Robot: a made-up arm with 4 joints. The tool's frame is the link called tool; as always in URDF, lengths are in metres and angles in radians.
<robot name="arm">
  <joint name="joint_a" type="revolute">
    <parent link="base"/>
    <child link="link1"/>
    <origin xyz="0 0 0.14" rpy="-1.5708 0 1.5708"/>
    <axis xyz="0 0 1"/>
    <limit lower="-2.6" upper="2.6" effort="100" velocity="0.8"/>
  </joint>
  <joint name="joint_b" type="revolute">
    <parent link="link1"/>
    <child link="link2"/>
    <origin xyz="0.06 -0.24 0.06" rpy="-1.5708 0 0"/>
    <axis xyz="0 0 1"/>
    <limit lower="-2.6" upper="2.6" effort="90" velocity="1.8"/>
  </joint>
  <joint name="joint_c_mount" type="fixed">
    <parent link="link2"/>
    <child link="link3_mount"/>
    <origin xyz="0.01 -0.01 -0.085"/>
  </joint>
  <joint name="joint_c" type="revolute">
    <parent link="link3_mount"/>
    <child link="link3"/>
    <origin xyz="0.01 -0.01 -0.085" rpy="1.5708 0 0"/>
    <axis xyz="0 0 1"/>
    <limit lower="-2.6" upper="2.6" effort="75" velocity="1"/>
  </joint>
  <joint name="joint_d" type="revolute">
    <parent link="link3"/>
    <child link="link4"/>
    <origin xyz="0.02 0.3 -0.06" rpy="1.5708 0 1.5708"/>
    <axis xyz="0 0 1"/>
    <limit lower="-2.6" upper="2.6" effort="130" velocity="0.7"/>
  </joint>
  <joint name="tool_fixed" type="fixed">
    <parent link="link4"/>
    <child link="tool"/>
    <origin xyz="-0.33 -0.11 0.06" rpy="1.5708 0 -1.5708"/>
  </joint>
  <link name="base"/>
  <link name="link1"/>
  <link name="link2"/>
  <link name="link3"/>
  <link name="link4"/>
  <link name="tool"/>
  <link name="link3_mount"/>
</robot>
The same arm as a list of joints. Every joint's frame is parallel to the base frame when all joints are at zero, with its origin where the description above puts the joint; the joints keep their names.
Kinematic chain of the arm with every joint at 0, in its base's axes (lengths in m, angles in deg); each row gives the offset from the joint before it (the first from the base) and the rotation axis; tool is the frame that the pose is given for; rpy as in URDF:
joint_a: xyz 0 0 0.14 axis -x
joint_b: xyz -0.06 0.06 0.24 axis -z
joint_c: xyz -0.02 0.02 0.17 axis -x
joint_d: xyz 0.06 0.02 -0.3 axis +y
tool: xyz 0.11 0.06 0.33 rpy 0 0 0
Joint limits (deg, base to tool): -148.97..148.97 -148.97..148.97 -148.97..148.97 -148.97..148.97

